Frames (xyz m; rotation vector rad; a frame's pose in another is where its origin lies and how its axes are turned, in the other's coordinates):
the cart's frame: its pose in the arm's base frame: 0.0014 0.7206 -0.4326 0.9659 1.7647 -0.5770
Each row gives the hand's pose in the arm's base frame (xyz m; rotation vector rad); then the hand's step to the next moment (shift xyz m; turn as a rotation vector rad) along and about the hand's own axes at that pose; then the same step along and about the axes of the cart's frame.
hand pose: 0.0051 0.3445 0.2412 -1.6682 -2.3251 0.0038
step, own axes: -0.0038 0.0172 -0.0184 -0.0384 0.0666 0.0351
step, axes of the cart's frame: -0.0170 0.0178 0.0066 0.0346 0.0464 0.0616
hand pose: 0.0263 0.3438 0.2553 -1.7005 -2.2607 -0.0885
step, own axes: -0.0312 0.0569 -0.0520 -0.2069 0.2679 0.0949
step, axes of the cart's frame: -0.0517 0.0474 0.0446 0.0876 0.1731 0.2932
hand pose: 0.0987 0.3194 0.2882 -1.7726 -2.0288 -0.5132
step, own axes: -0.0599 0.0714 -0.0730 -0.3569 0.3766 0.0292
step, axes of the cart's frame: -0.0717 0.0242 0.0911 0.0326 0.1951 0.4806
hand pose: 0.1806 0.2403 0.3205 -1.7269 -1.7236 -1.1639
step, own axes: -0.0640 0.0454 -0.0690 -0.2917 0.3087 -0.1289
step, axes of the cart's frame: -0.0389 -0.0279 0.0929 -0.0863 0.0638 0.4307
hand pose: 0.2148 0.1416 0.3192 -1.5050 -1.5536 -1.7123
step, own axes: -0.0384 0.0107 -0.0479 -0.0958 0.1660 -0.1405
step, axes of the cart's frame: -0.0029 -0.0336 0.0524 -0.1115 -0.0289 0.2078
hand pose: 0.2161 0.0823 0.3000 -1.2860 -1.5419 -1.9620
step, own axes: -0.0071 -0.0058 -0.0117 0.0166 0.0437 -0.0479
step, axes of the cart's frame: 0.0060 -0.0108 0.0082 -0.0550 -0.0277 0.0263
